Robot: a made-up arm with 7 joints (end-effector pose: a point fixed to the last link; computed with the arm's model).
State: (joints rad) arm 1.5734 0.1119 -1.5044 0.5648 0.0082 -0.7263 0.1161
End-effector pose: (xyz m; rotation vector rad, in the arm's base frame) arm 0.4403 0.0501 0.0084 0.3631 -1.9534 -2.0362
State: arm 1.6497 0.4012 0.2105 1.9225 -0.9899 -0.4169 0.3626
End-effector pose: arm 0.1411 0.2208 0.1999 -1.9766 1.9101 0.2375
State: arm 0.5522 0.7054 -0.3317 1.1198 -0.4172 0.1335 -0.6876
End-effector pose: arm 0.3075 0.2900 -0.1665 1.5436 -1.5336 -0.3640
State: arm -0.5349 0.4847 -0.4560 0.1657 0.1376 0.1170 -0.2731
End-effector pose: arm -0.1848 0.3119 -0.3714 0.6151 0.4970 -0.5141
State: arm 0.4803 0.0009 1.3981 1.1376 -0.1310 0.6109 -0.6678
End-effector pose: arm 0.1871 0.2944 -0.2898 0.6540 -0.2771 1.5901
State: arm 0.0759 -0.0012 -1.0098 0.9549 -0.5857 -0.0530 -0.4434
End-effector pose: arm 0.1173 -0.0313 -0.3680 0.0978 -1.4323 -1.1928
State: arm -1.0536 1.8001 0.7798 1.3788 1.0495 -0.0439 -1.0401
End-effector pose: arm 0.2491 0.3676 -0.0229 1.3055 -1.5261 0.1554
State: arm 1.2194 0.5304 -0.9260 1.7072 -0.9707 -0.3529 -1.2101
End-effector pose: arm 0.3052 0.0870 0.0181 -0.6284 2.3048 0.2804
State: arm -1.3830 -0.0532 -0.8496 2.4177 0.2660 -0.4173 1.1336
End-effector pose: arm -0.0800 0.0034 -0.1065 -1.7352 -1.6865 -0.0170
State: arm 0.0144 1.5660 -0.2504 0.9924 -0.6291 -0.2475 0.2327
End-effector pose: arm 0.1669 0.4803 -0.0419 1.1631 -0.1284 -1.5980
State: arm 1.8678 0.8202 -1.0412 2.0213 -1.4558 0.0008 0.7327
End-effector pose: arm 0.1939 0.1253 0.1568 -2.5605 0.8030 1.2241
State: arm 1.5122 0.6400 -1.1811 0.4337 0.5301 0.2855 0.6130
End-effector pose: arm 0.4046 0.3118 0.0091 0.2402 -1.0813 -0.5776
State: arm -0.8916 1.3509 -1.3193 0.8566 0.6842 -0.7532 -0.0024
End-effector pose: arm -0.1562 0.4605 -0.1757 -0.1703 0.1332 -0.9176
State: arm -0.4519 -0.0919 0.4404 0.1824 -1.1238 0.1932 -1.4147
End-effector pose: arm -0.1700 0.0844 -0.4274 1.2850 -0.1013 -0.8772
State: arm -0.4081 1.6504 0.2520 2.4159 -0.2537 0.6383 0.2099
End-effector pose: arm 0.1376 0.2120 -0.0136 1.1349 -1.0806 -1.6607
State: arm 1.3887 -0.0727 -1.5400 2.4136 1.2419 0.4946 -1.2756
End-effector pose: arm 0.0936 -0.0328 -0.0130 -0.6907 -1.7057 -1.1110
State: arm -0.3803 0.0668 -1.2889 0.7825 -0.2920 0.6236 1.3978
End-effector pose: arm -0.1154 -0.0008 -0.3969 -1.2711 1.1358 -1.1961
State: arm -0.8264 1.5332 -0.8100 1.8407 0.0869 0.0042 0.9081
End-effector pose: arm -0.0185 0.3082 -0.2023 -1.0161 0.5069 -1.4361
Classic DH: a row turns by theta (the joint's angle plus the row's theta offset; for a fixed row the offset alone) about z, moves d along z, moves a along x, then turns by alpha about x. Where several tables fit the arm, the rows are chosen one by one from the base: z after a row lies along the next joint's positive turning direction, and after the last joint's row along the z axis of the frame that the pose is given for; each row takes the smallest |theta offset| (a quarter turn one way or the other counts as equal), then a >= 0, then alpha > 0; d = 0 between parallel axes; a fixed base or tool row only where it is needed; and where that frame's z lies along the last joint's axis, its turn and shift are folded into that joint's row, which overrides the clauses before.
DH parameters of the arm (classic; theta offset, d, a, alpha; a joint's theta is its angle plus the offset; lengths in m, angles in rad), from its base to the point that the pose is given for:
base (fixed): 0 0 0 1.5708
joint 1: 1.5708 -0.1108 0 1.5708
joint 2: 1.5708 0 0 1.5708
joint 3: 1.5708 -0.2576 0 1.5708
joint 4: 0 0 0 -1.5708
joint 5: 0 -0.205 0 -1.5708
joint 6: -1.5708 0 0 1.5708
joint 7: 1.5708 0 0 1.5708
tool (fixed): -1.5708 0 0 0

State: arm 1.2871 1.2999 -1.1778 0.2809 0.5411 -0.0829 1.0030
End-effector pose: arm 0.1714 0.5347 -0.0273 0.3379 -0.8002 -0.3781
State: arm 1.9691 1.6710 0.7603 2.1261 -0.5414 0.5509 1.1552
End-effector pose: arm -0.1728 0.2476 0.0642 2.3576 -1.7520 0.7951
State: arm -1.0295 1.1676 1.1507 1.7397 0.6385 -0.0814 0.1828
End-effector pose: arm 0.1129 0.3884 -0.0283 0.6280 -1.5280 -0.5800
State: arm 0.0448 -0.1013 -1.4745 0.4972 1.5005 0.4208 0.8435
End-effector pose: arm 0.0285 -0.0303 -0.4248 -1.4242 0.3673 0.0337
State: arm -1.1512 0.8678 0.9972 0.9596 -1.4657 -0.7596 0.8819
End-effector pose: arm -0.0862 0.4882 -0.1382 -0.1040 0.8772 -1.5121
